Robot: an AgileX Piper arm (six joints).
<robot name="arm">
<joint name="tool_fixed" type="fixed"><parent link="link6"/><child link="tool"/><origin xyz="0 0 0" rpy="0 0 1.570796"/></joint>
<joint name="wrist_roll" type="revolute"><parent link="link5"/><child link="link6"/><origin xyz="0 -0.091 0" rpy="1.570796 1.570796 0"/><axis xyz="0 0 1"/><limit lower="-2.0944" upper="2.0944"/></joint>
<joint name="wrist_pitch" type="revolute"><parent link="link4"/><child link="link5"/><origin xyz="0 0 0" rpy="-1.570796 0 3.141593"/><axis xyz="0 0 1"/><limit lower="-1.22" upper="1.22"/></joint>
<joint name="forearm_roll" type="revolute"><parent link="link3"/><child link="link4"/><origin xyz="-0.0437 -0.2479 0" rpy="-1.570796 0 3.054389"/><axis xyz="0 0 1"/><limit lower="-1.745" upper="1.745"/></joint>
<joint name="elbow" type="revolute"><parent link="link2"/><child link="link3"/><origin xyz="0.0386 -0.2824 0" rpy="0 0 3.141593"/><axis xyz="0 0 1"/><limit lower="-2.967" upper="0"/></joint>
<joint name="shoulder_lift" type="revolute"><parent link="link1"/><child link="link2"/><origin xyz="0 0 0" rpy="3.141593 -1.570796 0"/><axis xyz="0 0 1"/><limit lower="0" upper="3.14"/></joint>
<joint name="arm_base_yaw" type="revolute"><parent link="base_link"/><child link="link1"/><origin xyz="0 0 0.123" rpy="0 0 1.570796"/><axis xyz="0 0 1"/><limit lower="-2.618" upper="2.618"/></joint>
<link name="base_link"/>
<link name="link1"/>
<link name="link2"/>
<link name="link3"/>
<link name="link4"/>
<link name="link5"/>
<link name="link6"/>
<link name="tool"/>
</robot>
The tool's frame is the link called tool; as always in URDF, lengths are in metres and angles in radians.
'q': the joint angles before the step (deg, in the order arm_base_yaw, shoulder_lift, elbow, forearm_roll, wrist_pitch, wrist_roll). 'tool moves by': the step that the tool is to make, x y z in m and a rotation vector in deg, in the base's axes. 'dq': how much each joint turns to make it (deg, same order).
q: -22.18, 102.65, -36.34, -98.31, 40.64, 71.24
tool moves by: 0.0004, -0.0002, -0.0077, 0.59, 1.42, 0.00
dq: -0.01, 1.64, -0.11, 0.00, -0.01, -0.01
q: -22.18, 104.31, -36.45, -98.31, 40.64, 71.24
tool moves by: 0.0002, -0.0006, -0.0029, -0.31, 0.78, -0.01
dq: 0.03, 0.78, -0.09, -0.24, 0.54, 0.01
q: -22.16, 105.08, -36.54, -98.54, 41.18, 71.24
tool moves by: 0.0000, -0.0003, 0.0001, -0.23, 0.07, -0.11
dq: 0.01, 0.06, -0.04, 0.00, 0.27, 0.00
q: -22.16, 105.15, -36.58, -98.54, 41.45, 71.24
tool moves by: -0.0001, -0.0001, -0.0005, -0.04, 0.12, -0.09
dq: 0.00, 0.13, -0.01, 0.04, 0.12, 0.01
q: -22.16, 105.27, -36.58, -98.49, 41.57, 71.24
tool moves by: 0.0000, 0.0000, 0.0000, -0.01, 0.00, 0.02
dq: 0.00, 0.00, 0.01, -0.03, 0.00, 0.01
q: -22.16, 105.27, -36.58, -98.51, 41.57, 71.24
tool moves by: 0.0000, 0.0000, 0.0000, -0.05, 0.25, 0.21
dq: 0.00, 0.00, 0.00, -0.01, 0.00, -0.32
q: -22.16, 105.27, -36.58, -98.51, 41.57, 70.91
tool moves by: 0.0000, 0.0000, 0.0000, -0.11, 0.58, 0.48
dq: 0.00, 0.00, 0.00, -0.01, 0.00, -0.75
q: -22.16, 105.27, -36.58, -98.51, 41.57, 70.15
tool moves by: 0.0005, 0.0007, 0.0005, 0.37, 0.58, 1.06
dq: 0.00, -0.26, 0.00, 0.06, -0.71, -1.27
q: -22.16, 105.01, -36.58, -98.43, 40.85, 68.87
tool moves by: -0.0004, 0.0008, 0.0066, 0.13, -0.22, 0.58
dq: 0.00, -1.59, 0.00, 1.17, -0.64, -2.10
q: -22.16, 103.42, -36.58, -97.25, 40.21, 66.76
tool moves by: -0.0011, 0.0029, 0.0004, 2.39, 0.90, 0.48
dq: 0.00, -0.82, 0.00, 3.38, -2.11, -3.74
